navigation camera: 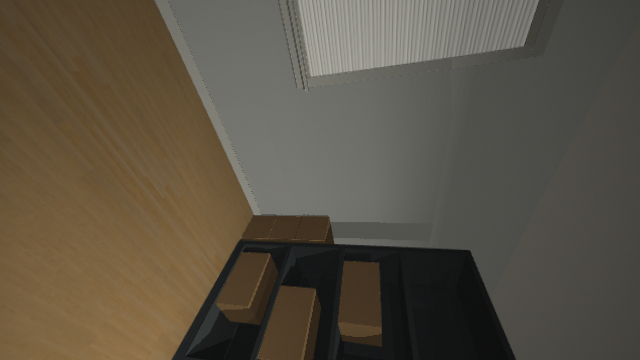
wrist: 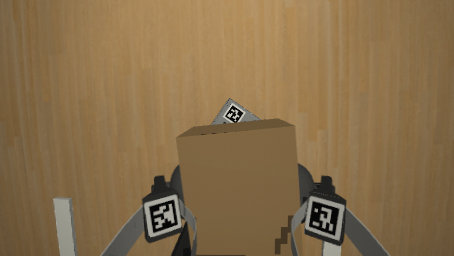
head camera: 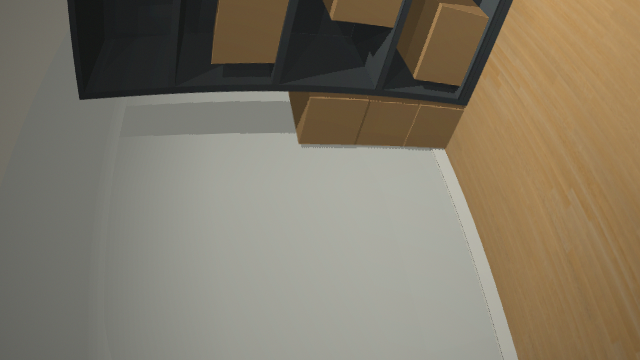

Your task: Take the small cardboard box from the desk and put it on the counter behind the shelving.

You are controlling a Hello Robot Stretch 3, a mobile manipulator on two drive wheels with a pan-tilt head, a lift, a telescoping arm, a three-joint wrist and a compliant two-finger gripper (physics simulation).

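Observation:
My gripper [wrist: 241, 182] is in the wrist view, and so is a small cardboard box [wrist: 240, 181]. That box is out of frame in the navigation camera view, and in the head camera view the box is out of frame too. What the navigation camera does have is a window with blinds [navigation camera: 325, 49].

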